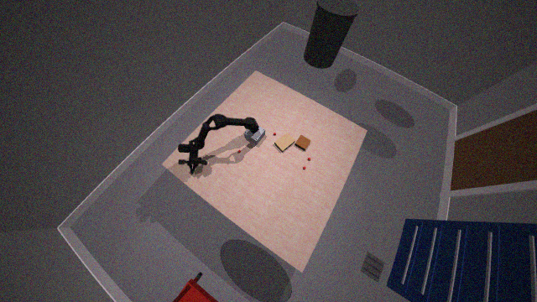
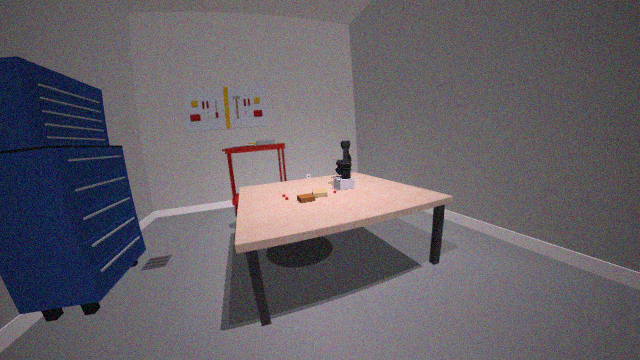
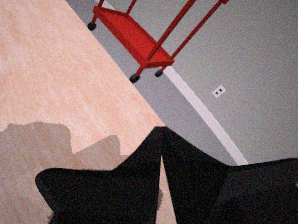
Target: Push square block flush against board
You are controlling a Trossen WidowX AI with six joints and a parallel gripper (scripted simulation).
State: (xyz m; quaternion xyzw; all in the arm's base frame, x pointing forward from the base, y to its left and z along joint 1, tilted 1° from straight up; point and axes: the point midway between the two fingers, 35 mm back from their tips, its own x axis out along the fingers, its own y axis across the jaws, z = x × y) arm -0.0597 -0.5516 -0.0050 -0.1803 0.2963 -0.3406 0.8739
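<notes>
The square block lies 39 cm ahead of my gripper tip, 81 cm to the left of it and 5 cm below it. Round my gripper tip: pale tan flat piece: 28 cm ahead, 70 cm to the left, 5 cm below.
</notes>
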